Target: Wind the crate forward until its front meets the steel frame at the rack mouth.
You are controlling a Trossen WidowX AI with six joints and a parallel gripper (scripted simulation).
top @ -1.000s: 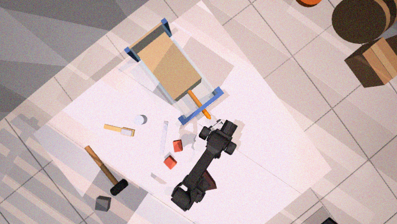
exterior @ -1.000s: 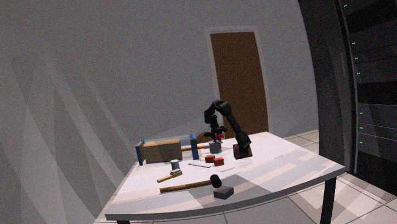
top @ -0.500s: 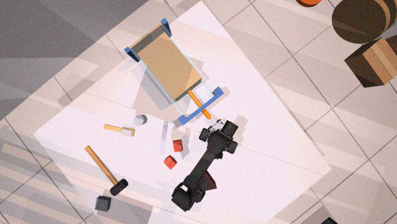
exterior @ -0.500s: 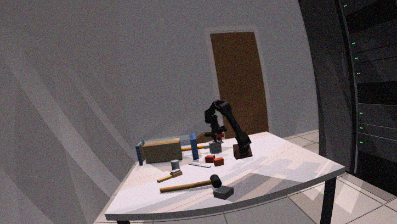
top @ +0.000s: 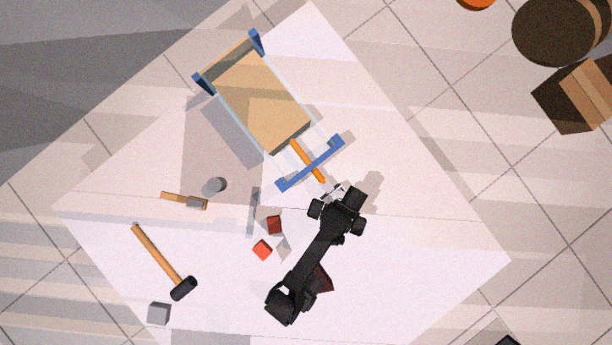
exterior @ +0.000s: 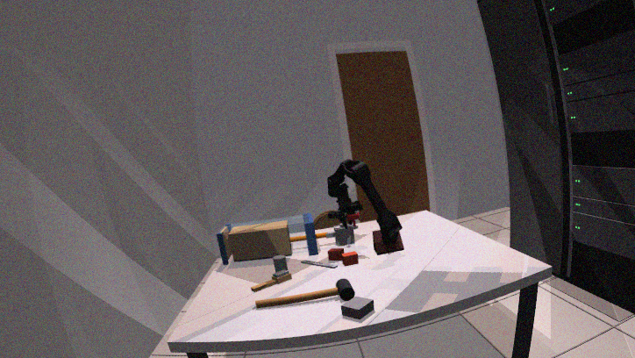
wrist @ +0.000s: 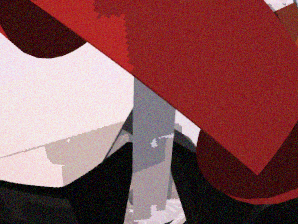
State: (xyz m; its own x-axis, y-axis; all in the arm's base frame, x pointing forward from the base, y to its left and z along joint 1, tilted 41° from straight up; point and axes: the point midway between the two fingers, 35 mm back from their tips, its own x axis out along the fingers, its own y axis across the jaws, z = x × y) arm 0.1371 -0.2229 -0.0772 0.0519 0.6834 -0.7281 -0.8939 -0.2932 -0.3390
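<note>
My gripper tip is now 20 mm past the red knob, 50 mm to the right of it and 50 mm below it. Also, from my gripper tip: grey winch (50 mm to the right, 60 mm below); then blue steel frame (180 mm ahead, 60 mm to the right, 20 mm above); then grey crank bar (10 mm behind, 10 mm to the left, 20 mm above).
</note>
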